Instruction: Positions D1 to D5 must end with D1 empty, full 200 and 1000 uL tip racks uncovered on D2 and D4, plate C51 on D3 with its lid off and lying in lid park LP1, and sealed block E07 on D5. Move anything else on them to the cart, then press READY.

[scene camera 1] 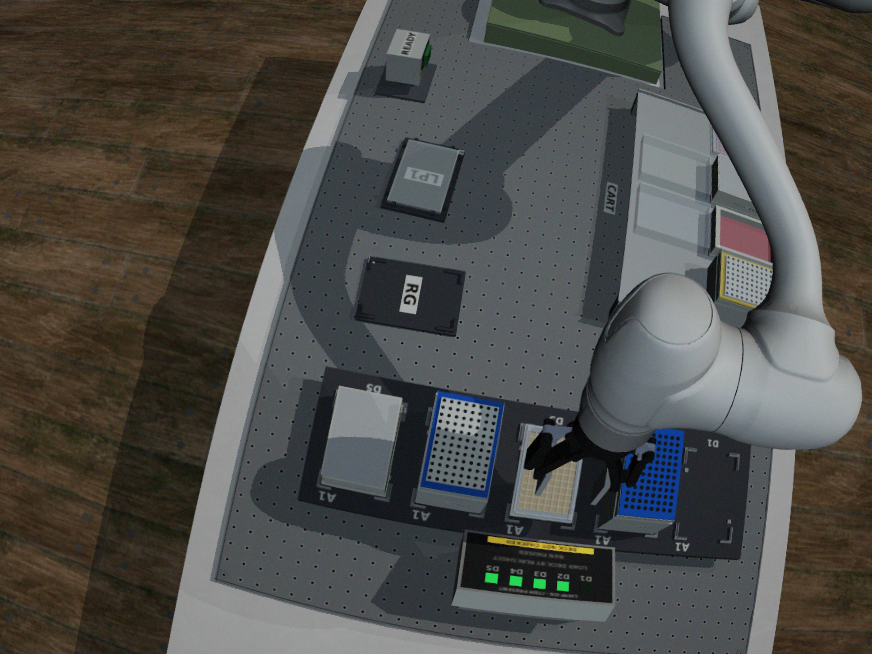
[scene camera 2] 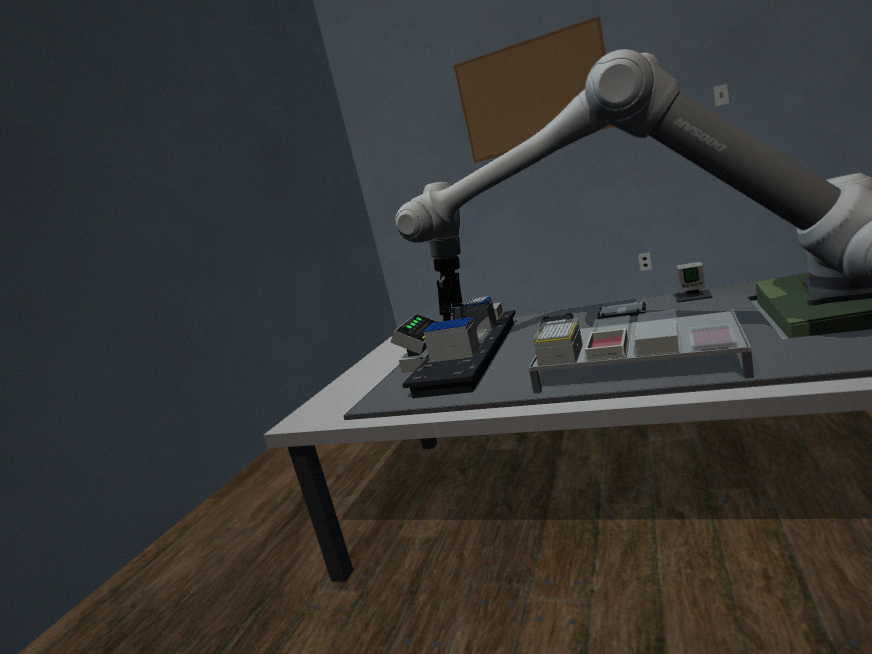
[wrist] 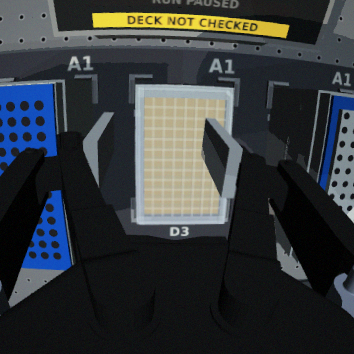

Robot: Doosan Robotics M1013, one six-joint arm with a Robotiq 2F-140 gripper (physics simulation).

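Where they show: gripper, fingertip midpoint: [scene camera 1: 567, 489] [wrist: 158, 133]; arm's base, link origin: [scene camera 2: 849, 288].
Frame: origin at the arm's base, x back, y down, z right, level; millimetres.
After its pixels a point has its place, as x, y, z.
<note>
The plate [scene camera 1: 545, 482] [wrist: 182, 155] {-970, -16, -207} on D3 has tan wells and a pale clear rim; its code is not readable. My gripper [scene camera 1: 571, 489] {-988, -40, -233} [scene camera 2: 450, 316] {-988, -40, -233} [wrist: 158, 133] {-988, -40, -233} is part open and empty above it, off-centre: one finger hangs over the plate's right part in the wrist view, the other stands left of it. A blue tip rack [scene camera 1: 655, 478] {-950, -94, -333} [scene camera 2: 450, 337] {-922, -65, -365} [wrist: 27, 120] {-988, -94, -312} is on D2, a blue-rimmed rack with pale tips [scene camera 1: 461, 443] {-996, -98, -83} on D4, a whitish block [scene camera 1: 362, 439] {-1024, -42, 34} on D5. D1 [scene camera 1: 711, 492] {-909, 0, -452} is empty. A clear lid seems to lie in LP1 [scene camera 1: 424, 175] {-579, 29, 129}. READY [scene camera 1: 408, 57] {-409, -55, 234} [scene camera 2: 690, 275] {-372, -32, 210} stands at the back.
The cart [scene camera 1: 644, 271] {-621, -13, -244} [scene camera 2: 536, 380] {-637, 15, -497} holds a yellow-rimmed rack [scene camera 1: 744, 283] {-610, -83, -396} [scene camera 2: 557, 334] {-578, -83, -466}, a red-filled box [scene camera 1: 743, 237] {-484, -28, -397} [scene camera 2: 607, 342] {-494, -28, -380}, a whitish block [scene camera 2: 656, 342] {-375, -44, -446} and a pink plate [scene camera 2: 711, 336] {-276, -29, -385}. The status panel [scene camera 1: 535, 570] {-1110, -69, -230} shows green lamps for D2 to D5. RG [scene camera 1: 436, 295] {-763, 40, 34} holds nothing.
</note>
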